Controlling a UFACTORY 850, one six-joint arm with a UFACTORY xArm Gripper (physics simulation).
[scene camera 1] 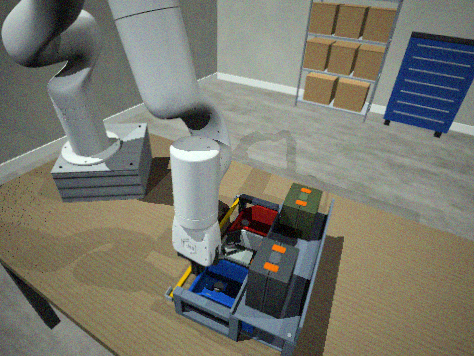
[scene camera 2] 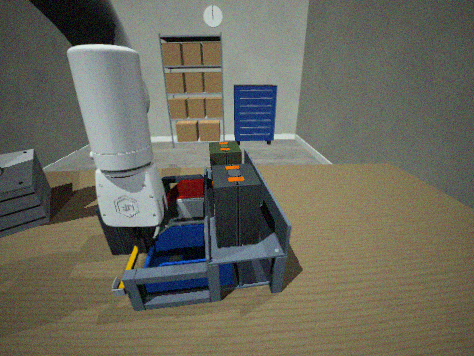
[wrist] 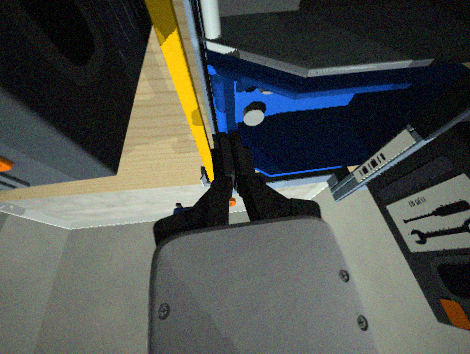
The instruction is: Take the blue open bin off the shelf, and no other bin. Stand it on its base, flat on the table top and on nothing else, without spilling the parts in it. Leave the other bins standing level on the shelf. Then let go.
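Note:
The blue open bin stands in the front left bay of the grey shelf. A round grey part lies in it. My gripper is shut with nothing between the fingers. Its fingertips point down at the bin's left wall, just beside the yellow bar on the shelf's left side. In the scene views the wrist body hides the fingertips.
On the shelf behind the blue bin stand a grey open bin and a red open bin. A dark grey closed box and a green one stand on the upper right level. The arm's pedestal stands at the left.

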